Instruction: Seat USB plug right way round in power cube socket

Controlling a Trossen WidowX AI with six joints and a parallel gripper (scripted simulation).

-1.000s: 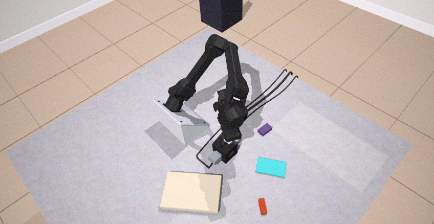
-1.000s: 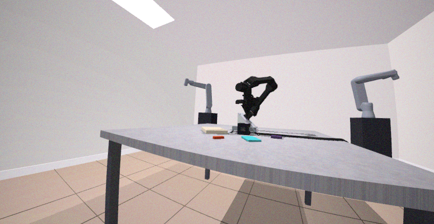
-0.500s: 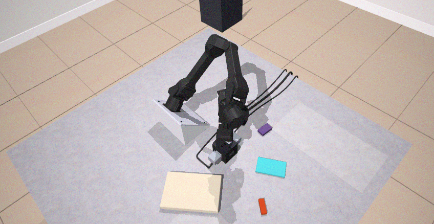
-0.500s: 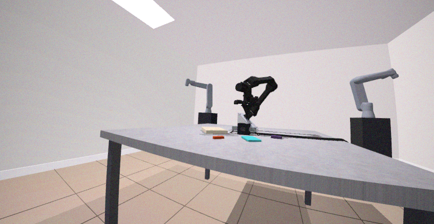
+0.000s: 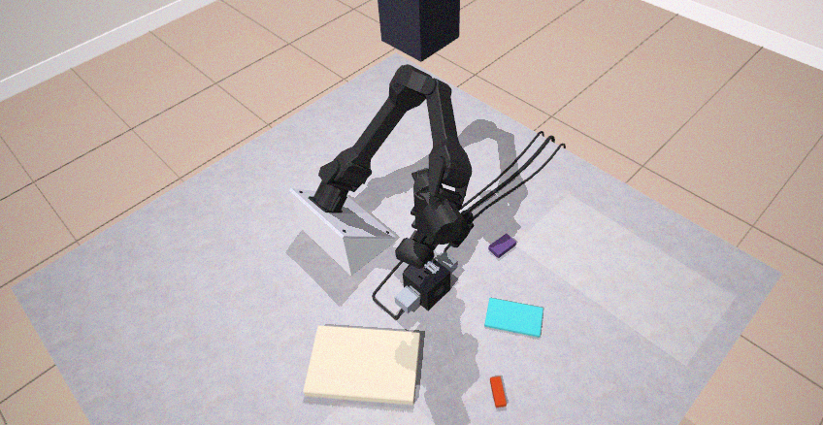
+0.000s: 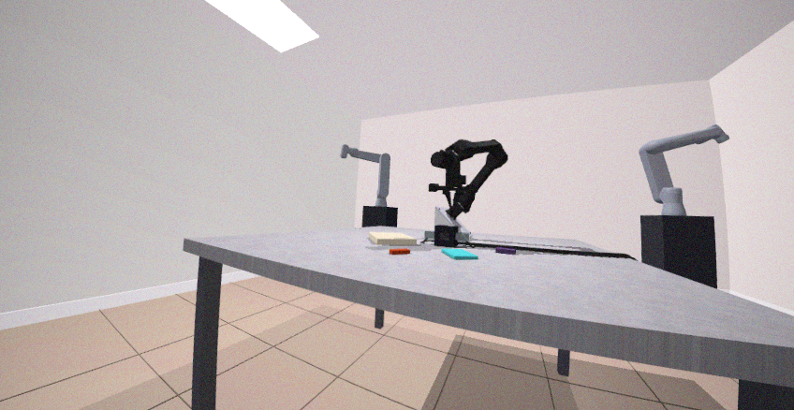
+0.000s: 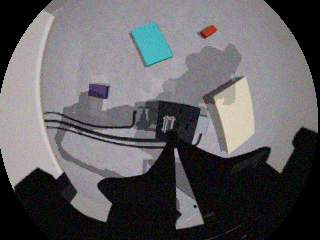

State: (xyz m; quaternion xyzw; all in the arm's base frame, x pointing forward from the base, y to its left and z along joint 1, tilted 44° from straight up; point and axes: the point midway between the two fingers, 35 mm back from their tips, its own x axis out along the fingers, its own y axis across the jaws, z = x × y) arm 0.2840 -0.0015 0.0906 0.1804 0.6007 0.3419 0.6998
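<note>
The light USB plug is 2 cm below my gripper tip. Round my gripper tip: cream pad (3 cm ahead, 24 cm to the right, 12 cm below); purple block (5 cm ahead, 20 cm to the left, 13 cm below); cyan card (19 cm ahead, 6 cm to the left, 13 cm below).
</note>
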